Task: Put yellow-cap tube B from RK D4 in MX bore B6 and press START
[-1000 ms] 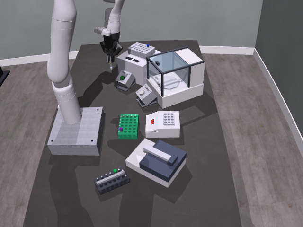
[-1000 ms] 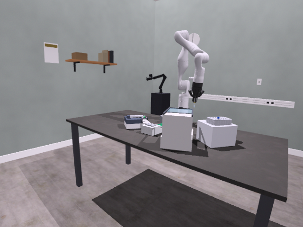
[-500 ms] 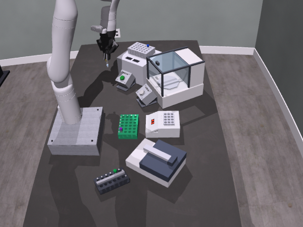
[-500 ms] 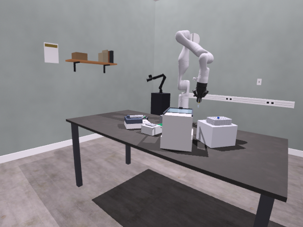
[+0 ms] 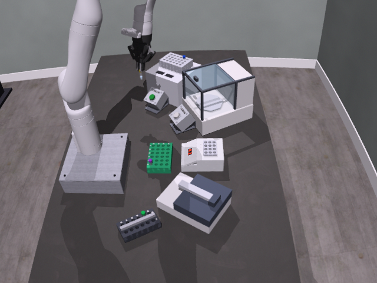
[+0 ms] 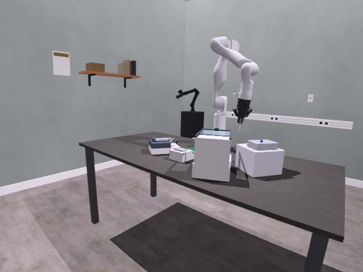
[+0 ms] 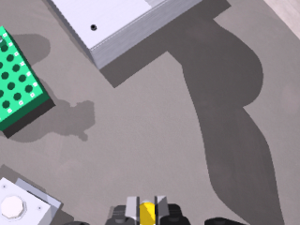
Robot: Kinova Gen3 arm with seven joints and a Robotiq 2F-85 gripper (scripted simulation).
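The blue-capped tube lies 200 mm to the left of my hand, 160 mm ahead of it and 100 mm below it. From my hand the other things lie so: green tube rack: 260 mm to the right, 240 mm below, 80 mm ahead; tube B: 40 mm below; grey bore block: 190 mm to the left, 120 mm ahead, 100 mm below.
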